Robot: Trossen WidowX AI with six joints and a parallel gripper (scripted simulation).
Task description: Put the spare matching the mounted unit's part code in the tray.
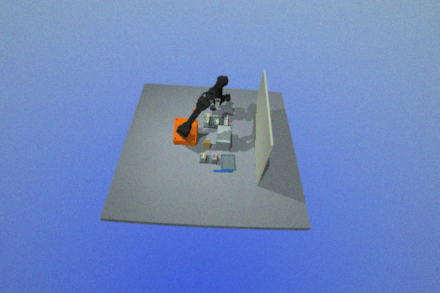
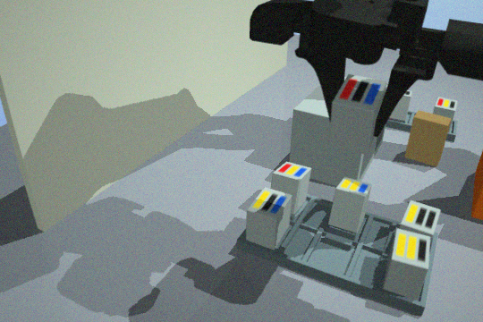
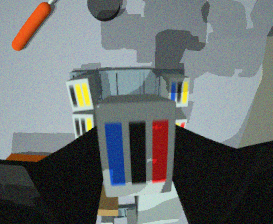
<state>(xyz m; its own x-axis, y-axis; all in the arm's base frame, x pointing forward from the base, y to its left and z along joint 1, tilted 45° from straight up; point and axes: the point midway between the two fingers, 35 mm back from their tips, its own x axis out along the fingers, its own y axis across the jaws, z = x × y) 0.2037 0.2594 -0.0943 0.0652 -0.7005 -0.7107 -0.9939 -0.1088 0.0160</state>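
Right now my gripper tip is 40 cm to the left of the grey tray, 16 cm above it and 14 cm short of it. The rest, counted from my gripper tip: black disc: 16 cm below, 13 cm to the left, 4 cm behind; then mounted unit: 21 cm to the right, 11 cm below, 8 cm ahead; then rack: 16 cm below, 3 cm to the right, 1 cm ahead.
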